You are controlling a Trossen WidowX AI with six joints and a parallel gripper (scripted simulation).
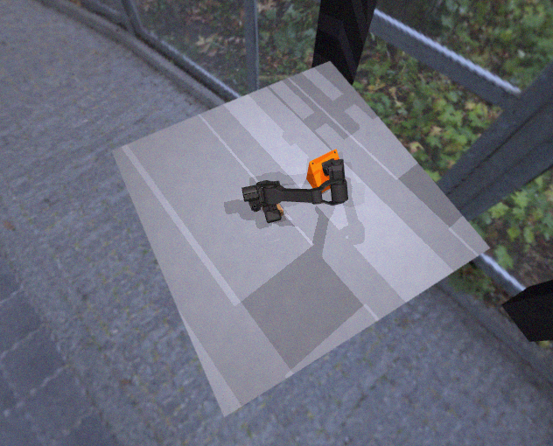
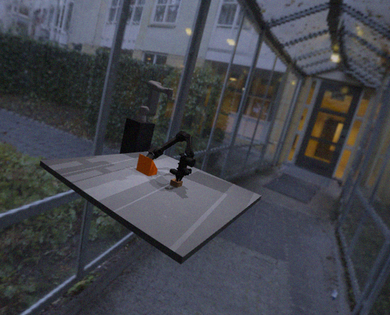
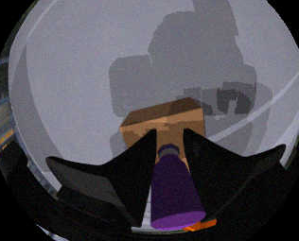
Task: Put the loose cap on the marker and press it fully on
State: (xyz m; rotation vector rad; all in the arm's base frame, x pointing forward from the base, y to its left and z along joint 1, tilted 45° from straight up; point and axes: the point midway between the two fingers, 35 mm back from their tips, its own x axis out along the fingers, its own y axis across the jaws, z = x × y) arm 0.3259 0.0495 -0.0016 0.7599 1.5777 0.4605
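The purple cap lies 50 mm above my gripper tip and 20 mm behind it. Also, from my gripper tip: holder block (20 mm below, 20 mm behind).
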